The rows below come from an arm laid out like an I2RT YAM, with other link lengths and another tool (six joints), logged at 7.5 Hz.
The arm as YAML. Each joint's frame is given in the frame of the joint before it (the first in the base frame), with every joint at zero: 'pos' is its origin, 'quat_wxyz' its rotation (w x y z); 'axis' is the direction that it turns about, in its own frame. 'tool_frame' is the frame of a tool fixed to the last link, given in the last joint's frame.
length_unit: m
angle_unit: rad
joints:
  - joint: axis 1
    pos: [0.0, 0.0, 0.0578]
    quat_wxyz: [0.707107, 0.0, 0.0, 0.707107]
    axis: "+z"
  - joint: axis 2
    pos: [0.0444, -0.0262, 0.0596]
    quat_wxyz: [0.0, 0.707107, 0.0, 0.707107]
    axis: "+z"
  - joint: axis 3
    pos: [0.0, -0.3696, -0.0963]
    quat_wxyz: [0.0, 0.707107, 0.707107, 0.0]
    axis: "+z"
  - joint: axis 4
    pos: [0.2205, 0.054, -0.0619]
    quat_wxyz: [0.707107, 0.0, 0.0, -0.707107]
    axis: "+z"
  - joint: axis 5
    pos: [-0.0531, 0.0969, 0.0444]
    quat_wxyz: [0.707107, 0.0, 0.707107, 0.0]
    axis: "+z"
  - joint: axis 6
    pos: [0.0, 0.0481, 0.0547]
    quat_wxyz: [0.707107, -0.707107, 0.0, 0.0]
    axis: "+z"
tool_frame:
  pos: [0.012, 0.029, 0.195]
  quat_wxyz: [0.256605, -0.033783, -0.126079, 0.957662]
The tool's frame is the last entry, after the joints.
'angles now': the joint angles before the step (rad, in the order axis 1, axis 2, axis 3, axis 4, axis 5, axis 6). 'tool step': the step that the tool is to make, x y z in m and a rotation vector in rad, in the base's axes. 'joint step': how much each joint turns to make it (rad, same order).
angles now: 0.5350, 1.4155, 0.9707, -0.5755, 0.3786, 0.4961
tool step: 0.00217, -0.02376, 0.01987, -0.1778, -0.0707, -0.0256
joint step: 0.0576, -0.0084, 0.0126, -0.0431, 0.2040, -0.0286
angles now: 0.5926, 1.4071, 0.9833, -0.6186, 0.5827, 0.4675
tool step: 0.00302, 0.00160, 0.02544, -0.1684, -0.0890, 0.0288
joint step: 0.0992, 0.0000, 0.0004, -0.0023, 0.1979, -0.0440
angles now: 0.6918, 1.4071, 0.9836, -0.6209, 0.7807, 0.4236
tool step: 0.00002, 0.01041, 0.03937, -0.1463, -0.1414, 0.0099
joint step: 0.1255, 0.0000, 0.0001, 0.0072, 0.2339, -0.0056
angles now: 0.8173, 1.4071, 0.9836, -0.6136, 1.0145, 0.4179
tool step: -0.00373, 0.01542, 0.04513, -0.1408, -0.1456, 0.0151
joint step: 0.1099, -0.0001, 0.0000, 0.0405, 0.2216, -0.0604
